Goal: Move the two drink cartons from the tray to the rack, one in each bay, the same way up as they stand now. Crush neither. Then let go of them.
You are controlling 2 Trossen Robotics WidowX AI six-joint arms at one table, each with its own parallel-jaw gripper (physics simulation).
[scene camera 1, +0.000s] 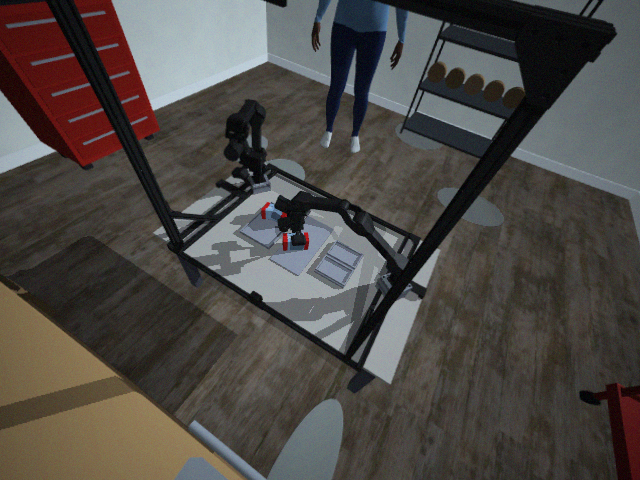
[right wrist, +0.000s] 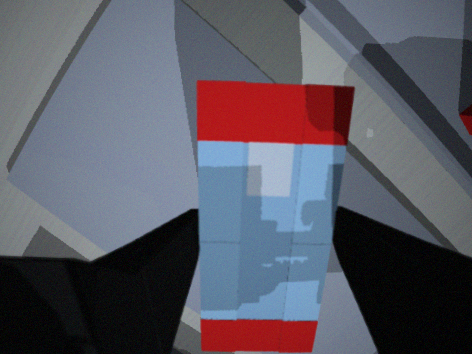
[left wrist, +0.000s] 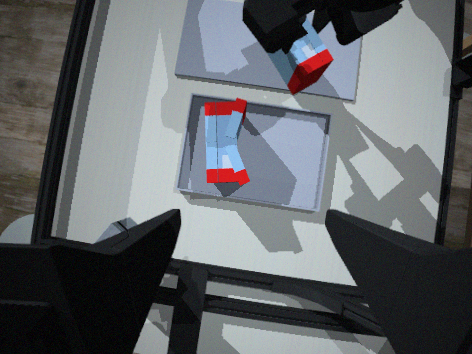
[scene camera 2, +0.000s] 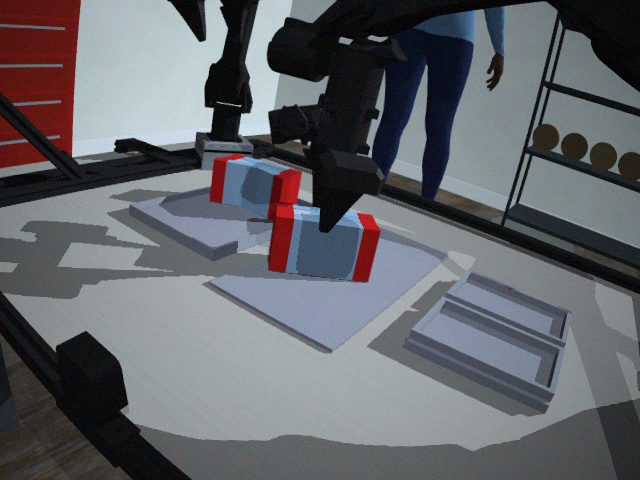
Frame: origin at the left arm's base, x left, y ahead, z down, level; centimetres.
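Seen in the pictures: left gripper, between the fingertips: point(scene camera 1: 256, 179) point(left wrist: 253, 216) point(scene camera 2: 221, 42); right gripper, between the fingertips: point(right wrist: 265, 218) point(left wrist: 299, 42) point(scene camera 2: 320, 221); left arm's base, origin of its link: point(scene camera 1: 258, 179) point(scene camera 2: 223, 138).
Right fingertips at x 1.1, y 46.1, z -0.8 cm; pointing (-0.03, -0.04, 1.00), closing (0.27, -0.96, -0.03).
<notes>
Offsets run from my right fingertips to a thing's top centre.
One blue drink carton with red ends {dy +0.3, dx +0.6, dz -0.9 cm} point(scene camera 1: 295, 241) point(scene camera 2: 325, 248) point(left wrist: 309, 65) point(right wrist: 270, 215) rests on the flat grey plate point(scene camera 1: 295, 265) point(scene camera 2: 320, 315) point(left wrist: 220, 40). My right gripper point(scene camera 1: 298, 236) point(scene camera 2: 326, 222) point(right wrist: 265, 218) is above it, partly closed, a finger against each long side; the sides look slightly pressed in. The other carton {dy -19.5, dx -2.0, dz -1.1 cm} point(scene camera 1: 269, 210) point(scene camera 2: 247, 180) point(left wrist: 216, 142) stands in the tray {dy -16.9, dx -5.7, dz +4.7 cm} point(scene camera 1: 253, 227) point(scene camera 2: 173, 231) point(left wrist: 300, 150), its waist narrow. My left gripper point(left wrist: 253, 216) is open and empty, high near the tray. Both bays of the rack {dy +17.7, dx +16.2, dz +4.3 cm} point(scene camera 1: 338, 262) point(scene camera 2: 505, 320) are empty.
The plate lies between the tray and the rack. A black frame point(scene camera 2: 38, 356) runs along the table's edges, with a black block point(scene camera 2: 90, 377) on its near side. A person point(scene camera 1: 356, 77) stands behind the table. A red cabinet point(scene camera 1: 82, 77) stands at the left.
</notes>
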